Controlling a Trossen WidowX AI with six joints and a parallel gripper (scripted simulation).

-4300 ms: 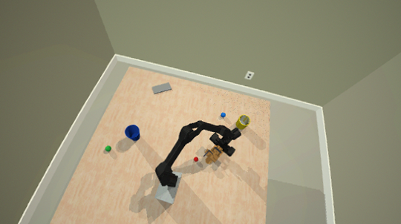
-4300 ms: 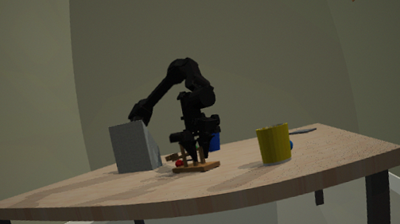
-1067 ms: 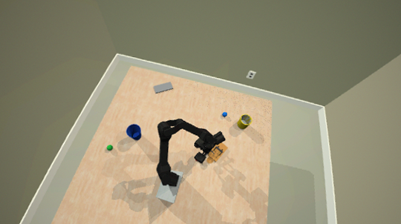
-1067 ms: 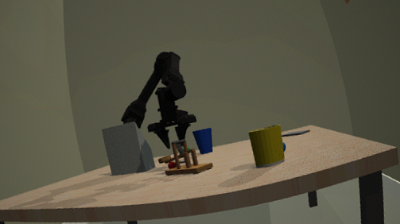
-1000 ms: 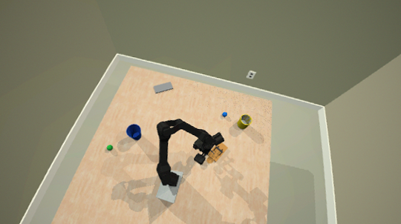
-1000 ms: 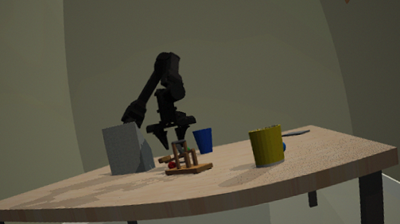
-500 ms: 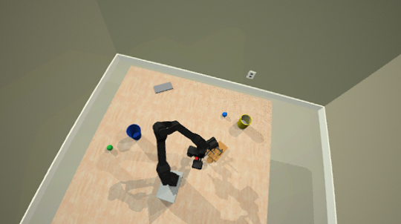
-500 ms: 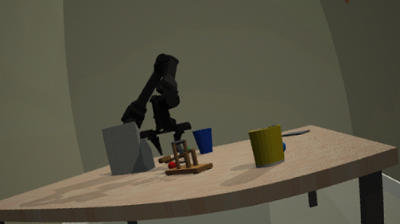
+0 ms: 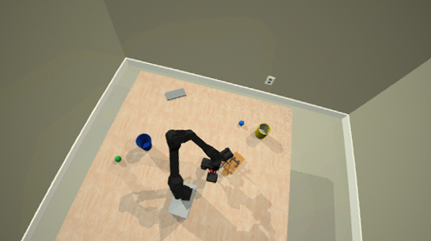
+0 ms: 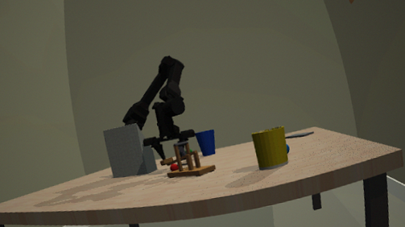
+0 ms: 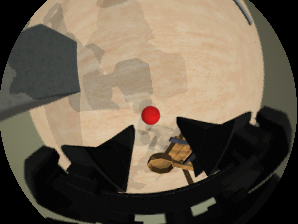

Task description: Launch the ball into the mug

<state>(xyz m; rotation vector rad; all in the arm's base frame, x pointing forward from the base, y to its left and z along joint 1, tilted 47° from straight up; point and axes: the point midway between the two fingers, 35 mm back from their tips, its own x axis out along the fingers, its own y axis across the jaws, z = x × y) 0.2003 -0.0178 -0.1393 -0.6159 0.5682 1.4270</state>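
Right now the red ball is 30 mm below my gripper tip. The rest, counted from my gripper tip: yellow mug 350 mm ahead, 290 mm to the right, 10 mm below; then blue ball 390 mm ahead, 130 mm to the right, 20 mm below; then wooden catapult 60 mm ahead, 100 mm to the right, 10 mm above.
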